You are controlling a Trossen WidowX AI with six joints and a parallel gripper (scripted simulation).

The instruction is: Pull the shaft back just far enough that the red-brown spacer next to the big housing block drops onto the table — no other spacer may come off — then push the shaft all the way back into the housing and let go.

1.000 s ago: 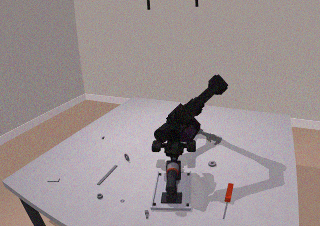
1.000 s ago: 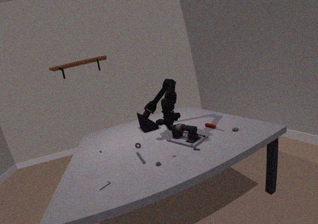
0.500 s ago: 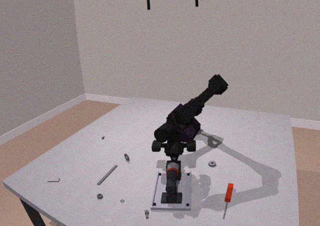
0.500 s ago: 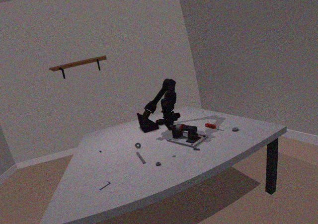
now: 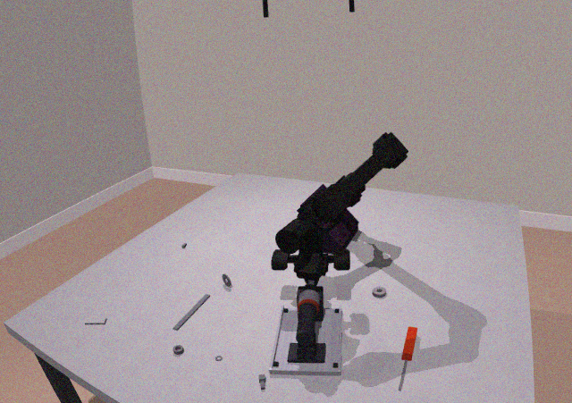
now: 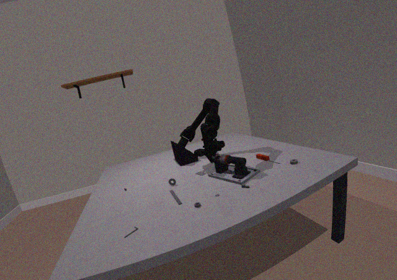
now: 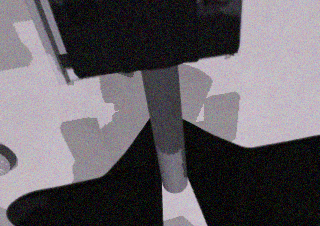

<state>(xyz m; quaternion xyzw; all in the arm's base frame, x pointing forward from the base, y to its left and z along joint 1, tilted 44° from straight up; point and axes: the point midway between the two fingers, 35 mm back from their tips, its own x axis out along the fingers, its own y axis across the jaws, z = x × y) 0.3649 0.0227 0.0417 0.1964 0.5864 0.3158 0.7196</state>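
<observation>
Now: gripper tip 70 mm short of the grey shaft, 20 mm to the right of it and 30 mm below it. From my gripper tip the other things lie so: flat metal bar 130 mm ahead, 280 mm to the right, 40 mm below; small bolt 300 mm ahead, 20 mm to the right, 40 mm below; light grey spacer 110 mm ahead, 20 mm to the left, 30 mm above.
</observation>
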